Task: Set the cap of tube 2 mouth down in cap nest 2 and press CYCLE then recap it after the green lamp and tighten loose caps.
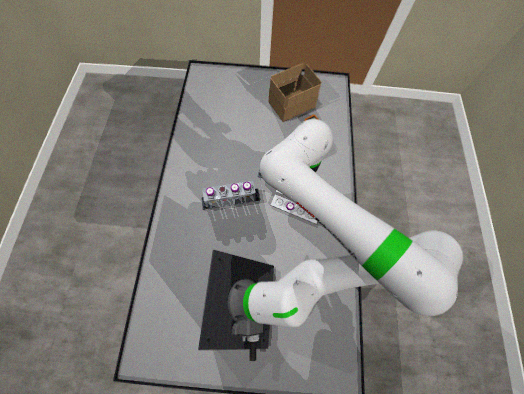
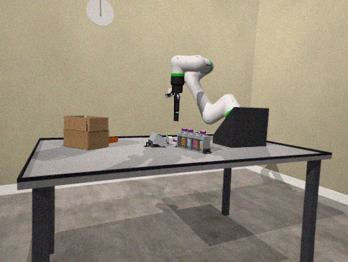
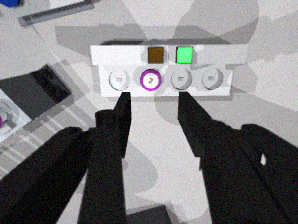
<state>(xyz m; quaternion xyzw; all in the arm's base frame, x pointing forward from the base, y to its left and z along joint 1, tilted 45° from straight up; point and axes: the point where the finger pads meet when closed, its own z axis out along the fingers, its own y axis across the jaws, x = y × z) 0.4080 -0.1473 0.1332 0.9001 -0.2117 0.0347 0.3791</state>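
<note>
Now: hand 17 cm above the purple cap marked 2. From my hand the other things lie so: green key: 16 cm ahead, 12 cm below, 6 cm to the left; then blue key: 17 cm ahead, 12 cm below, 11 cm to the left; then cap 4: 19 cm to the left, 7 cm below, 5 cm ahead.
</note>
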